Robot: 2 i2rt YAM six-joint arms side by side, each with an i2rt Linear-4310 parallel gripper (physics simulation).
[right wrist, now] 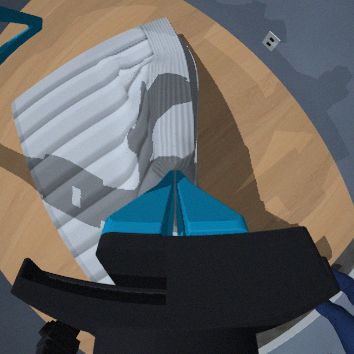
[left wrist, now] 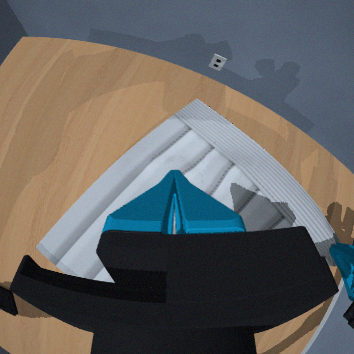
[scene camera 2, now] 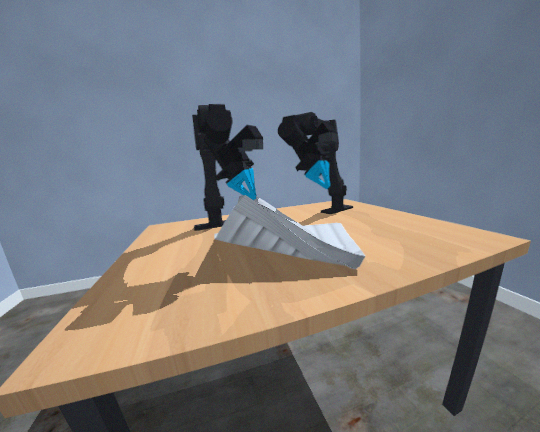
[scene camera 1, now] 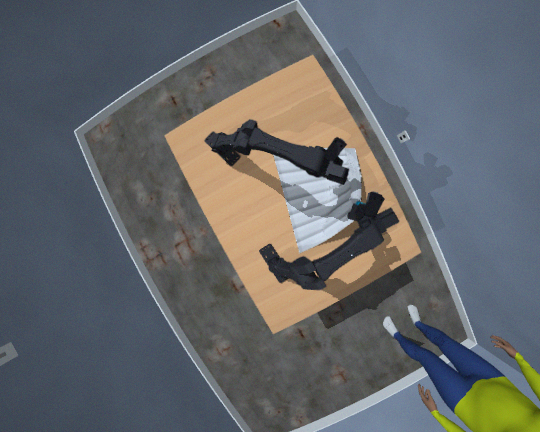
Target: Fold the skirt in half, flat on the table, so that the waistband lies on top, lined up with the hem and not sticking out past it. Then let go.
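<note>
A white pleated skirt point(scene camera 1: 312, 227) point(scene camera 2: 270, 235) point(left wrist: 170, 155) point(right wrist: 75, 105) is spread on the table, one waistband corner raised. My right gripper point(scene camera 2: 256, 199) point(right wrist: 174, 177) is shut on that corner of the ribbed waistband point(left wrist: 250, 160) point(right wrist: 172, 130) and holds it well above the table; the cloth slopes from it down to the other waistband corner, which is low at the table. My left gripper point(scene camera 2: 329, 188) point(left wrist: 174, 177) is shut and empty, above the pleats and apart from the cloth. Its fingertips are hidden under its arm in scene camera 1.
The wooden table point(scene camera 1: 225, 210) point(scene camera 2: 400, 250) carries both arms. Table edges show beyond the waistband in both wrist views. A person in a yellow top point(scene camera 1: 500, 400) is beyond the table at the lower right of scene camera 1. A wall outlet point(scene camera 1: 403, 136) shows past the table.
</note>
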